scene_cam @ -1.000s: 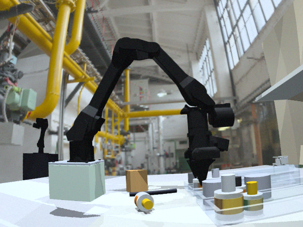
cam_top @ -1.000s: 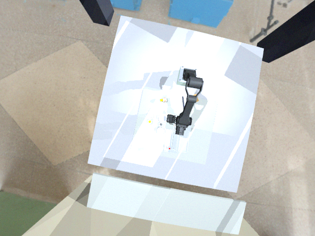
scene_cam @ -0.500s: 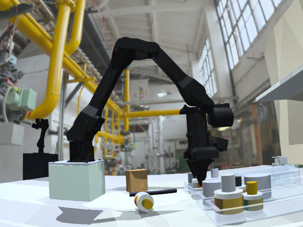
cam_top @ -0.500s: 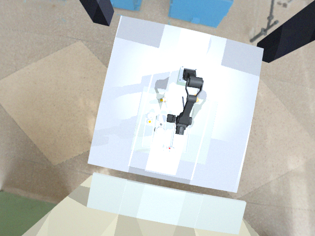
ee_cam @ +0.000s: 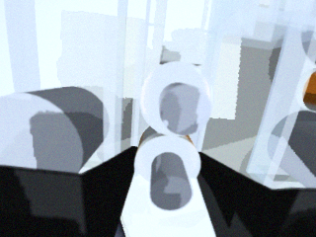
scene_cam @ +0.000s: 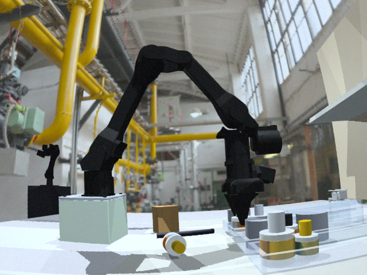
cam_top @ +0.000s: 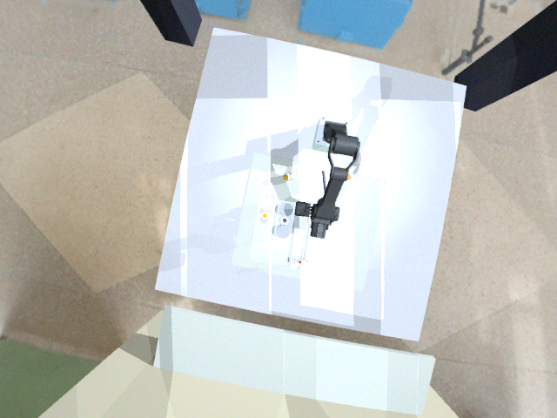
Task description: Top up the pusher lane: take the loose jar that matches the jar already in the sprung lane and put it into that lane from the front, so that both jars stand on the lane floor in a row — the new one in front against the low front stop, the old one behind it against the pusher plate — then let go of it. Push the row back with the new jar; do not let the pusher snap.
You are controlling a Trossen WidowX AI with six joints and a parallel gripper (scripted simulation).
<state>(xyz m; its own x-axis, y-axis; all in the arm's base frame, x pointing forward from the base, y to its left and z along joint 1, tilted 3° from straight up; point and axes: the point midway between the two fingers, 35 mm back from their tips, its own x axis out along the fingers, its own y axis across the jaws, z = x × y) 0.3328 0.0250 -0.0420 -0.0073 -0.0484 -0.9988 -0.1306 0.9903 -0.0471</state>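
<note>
Right now the black rod is 130 mm behind my gripper tip, 20 mm to the left of it and 20 mm below it. The rest, counted from my gripper tip: clear rack 150 mm ahead, 10 mm below; then wooden block 190 mm behind, 80 mm to the left, 10 mm above.
</note>
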